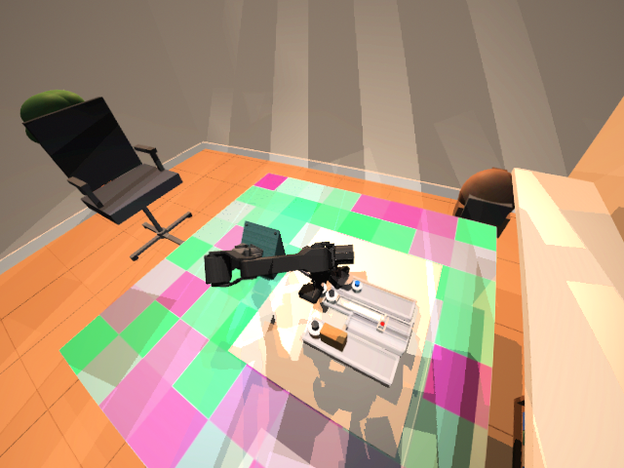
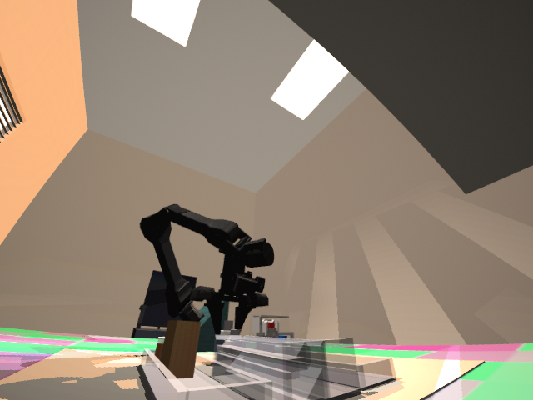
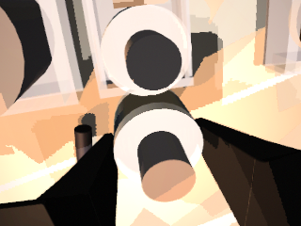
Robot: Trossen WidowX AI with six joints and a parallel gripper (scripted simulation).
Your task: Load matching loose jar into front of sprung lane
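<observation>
Now: the brown block 110 mm ahead of my gripper tip, 120 mm to the right of it and 10 mm below it. Round my gripper tip: clear lane rack 190 mm ahead, 20 mm to the right, 30 mm below; red-topped piece 230 mm ahead, 30 mm to the right, 30 mm above.
</observation>
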